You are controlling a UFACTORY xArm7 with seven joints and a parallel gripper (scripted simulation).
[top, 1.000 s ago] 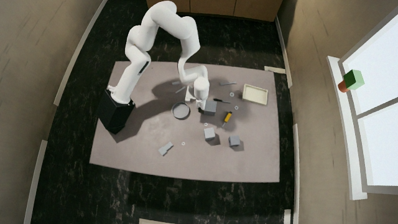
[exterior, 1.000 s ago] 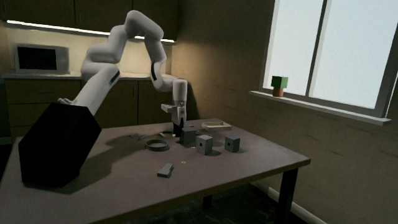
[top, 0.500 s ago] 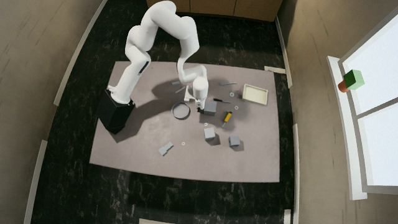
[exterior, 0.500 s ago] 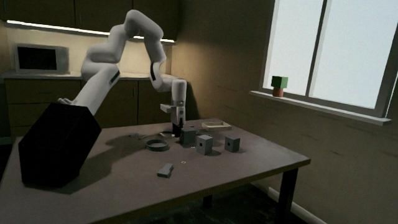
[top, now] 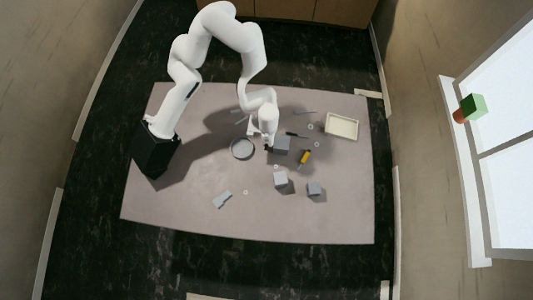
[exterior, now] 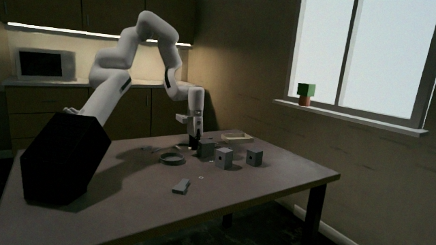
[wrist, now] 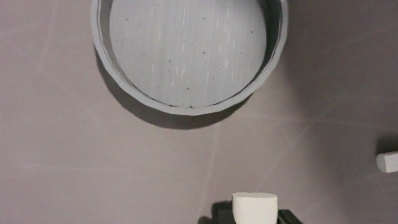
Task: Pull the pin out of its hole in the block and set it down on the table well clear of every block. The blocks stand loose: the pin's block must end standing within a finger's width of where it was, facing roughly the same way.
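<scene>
The round grey dish is 12 cm behind my hand, 4 cm to the right of it and 4 cm below it. Round my hand: cream tray (36 cm ahead, 16 cm to the left, 5 cm below).
</scene>
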